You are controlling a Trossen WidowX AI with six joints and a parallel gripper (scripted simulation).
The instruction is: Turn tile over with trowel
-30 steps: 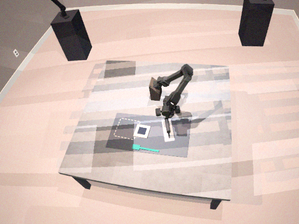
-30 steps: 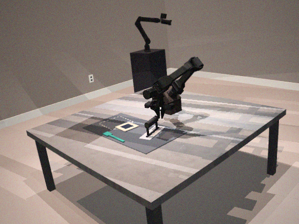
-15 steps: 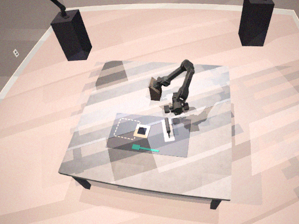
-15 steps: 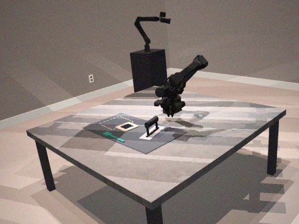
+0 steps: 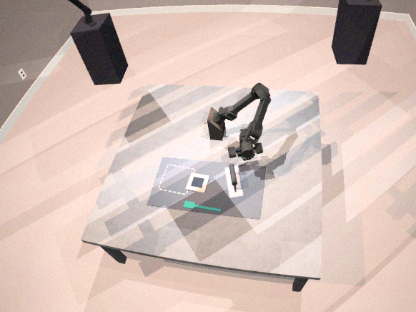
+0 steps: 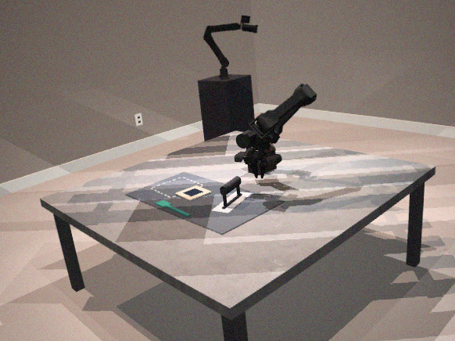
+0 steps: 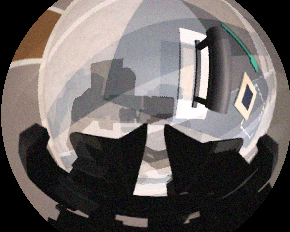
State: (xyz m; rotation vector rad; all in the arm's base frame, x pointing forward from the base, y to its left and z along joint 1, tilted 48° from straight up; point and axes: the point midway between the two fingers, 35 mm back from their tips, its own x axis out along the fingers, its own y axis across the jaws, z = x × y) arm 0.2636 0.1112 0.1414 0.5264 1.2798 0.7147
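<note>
Right now my gripper tip is 130 mm short of the grey mat, 220 mm to the left of it and 100 mm above it. Round my gripper tip: teal trowel: 270 mm ahead, 250 mm to the right, 80 mm below; then tile: 120 mm ahead, 270 mm to the right, 70 mm below.
</note>
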